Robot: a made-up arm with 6 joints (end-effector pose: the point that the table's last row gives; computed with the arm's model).
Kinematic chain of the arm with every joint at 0, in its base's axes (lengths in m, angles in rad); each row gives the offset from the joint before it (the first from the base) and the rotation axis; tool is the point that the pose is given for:
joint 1: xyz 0 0 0.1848 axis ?
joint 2: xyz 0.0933 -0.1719 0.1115 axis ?
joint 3: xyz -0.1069 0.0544 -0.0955 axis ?
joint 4: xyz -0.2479 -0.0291 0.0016 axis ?
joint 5: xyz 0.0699 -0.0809 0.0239 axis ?
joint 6: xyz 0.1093 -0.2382 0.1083 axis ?
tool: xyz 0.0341 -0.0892 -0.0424
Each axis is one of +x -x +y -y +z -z.
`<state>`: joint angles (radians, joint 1 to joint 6).
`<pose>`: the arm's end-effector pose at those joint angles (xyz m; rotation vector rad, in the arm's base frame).
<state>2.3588 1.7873 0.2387 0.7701 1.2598 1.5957</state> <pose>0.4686 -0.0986 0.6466 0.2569 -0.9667 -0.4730</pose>
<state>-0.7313 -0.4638 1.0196 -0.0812 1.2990 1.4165</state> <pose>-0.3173 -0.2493 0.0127 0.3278 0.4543 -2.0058</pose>
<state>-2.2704 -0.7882 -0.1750 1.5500 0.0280 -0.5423</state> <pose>0.0793 0.7299 0.1957 -1.1321 0.5168 2.8193</pose>
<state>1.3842 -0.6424 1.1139 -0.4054 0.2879 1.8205</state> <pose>0.2906 -0.1565 0.0904 0.8690 0.3616 -0.3585</pose>
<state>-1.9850 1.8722 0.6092 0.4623 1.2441 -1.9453</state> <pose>-0.3070 0.2440 0.6618 0.6899 1.2540 -0.7605</pose>
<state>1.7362 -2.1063 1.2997 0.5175 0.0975 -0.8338</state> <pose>-0.2348 -0.1734 0.0671 1.7028 0.5688 0.1840</pose>
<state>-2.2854 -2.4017 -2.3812 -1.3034 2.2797 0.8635</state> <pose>0.0696 0.1725 0.4102 -1.3314 0.1217 0.4879</pose>
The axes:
joint 1: +z
joint 2: -x
joint 3: -y
joint 4: -z
joint 5: +y
joint 6: -z

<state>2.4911 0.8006 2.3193 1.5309 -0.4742 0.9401</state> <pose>0.1442 0.7564 -0.0922 1.9585 1.5123 0.4056</pose>
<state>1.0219 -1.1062 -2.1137 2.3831 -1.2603 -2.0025</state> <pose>0.4434 0.2083 0.5303 1.4604 -1.0230 -2.2713</pose>
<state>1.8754 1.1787 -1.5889 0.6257 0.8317 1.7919</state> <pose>0.0518 0.0702 0.6843 -1.3317 -1.1525 -1.9723</pose>
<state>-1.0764 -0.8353 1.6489 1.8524 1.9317 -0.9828</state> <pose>0.4270 -0.0188 -0.1075 1.3644 -2.2337 0.5008</pose>
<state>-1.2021 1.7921 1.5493 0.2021 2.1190 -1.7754</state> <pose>-0.3966 -0.3153 0.6148 0.3080 1.5545 -0.0078</pose>
